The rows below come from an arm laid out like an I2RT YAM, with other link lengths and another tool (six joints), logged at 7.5 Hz.
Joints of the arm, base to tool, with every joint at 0 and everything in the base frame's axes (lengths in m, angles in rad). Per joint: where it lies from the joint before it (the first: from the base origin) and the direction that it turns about. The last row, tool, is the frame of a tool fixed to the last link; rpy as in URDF.
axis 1: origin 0 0 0.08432 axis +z
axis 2: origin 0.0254 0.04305 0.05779 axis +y
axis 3: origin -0.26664 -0.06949 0 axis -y
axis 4: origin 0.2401 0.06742 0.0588 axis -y
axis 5: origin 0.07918 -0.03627 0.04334 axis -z
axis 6: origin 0.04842 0 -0.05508 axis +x
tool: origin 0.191 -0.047 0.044 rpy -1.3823 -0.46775 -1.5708
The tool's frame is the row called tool.
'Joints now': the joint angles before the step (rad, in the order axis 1, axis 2, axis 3, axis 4, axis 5, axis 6). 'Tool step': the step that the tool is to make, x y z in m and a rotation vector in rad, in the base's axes. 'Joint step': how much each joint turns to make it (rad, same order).
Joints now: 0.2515, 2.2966, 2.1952, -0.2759, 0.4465, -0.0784
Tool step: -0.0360, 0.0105, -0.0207, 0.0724, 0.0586, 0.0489
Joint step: 0.0124, -0.1718, -0.2699, 0.0321, -0.0674, 0.0691
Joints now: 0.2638, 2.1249, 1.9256, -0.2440, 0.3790, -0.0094
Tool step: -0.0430, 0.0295, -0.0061, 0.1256, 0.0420, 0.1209
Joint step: 0.0153, -0.1931, -0.2333, 0.0109, -0.1533, 0.0753
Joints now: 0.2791, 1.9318, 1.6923, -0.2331, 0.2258, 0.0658
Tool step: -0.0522, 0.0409, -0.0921, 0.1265, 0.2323, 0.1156
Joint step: 0.0291, -0.0711, -0.1951, -0.0779, -0.1749, 0.1119
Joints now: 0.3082, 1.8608, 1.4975, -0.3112, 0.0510, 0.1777
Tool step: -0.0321, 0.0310, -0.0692, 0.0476, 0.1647, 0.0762
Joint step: 0.0278, 0.0321, -0.0754, -0.0337, -0.1015, 0.0386
